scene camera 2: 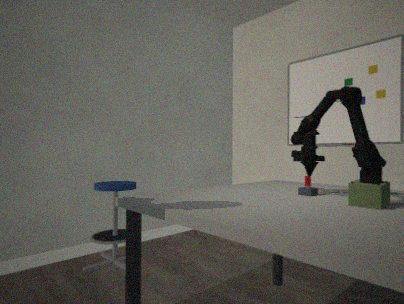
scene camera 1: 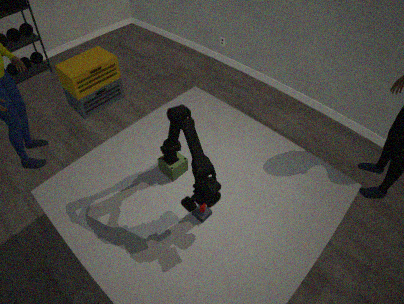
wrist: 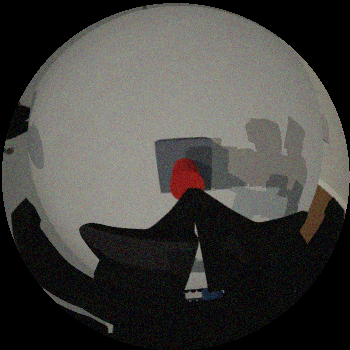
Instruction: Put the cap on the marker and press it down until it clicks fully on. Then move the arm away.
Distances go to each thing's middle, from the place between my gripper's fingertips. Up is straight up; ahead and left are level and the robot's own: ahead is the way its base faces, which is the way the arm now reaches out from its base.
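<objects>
Red cap [wrist: 185, 174] 10 mm ahead of my hand, 20 mm below it.
</objects>
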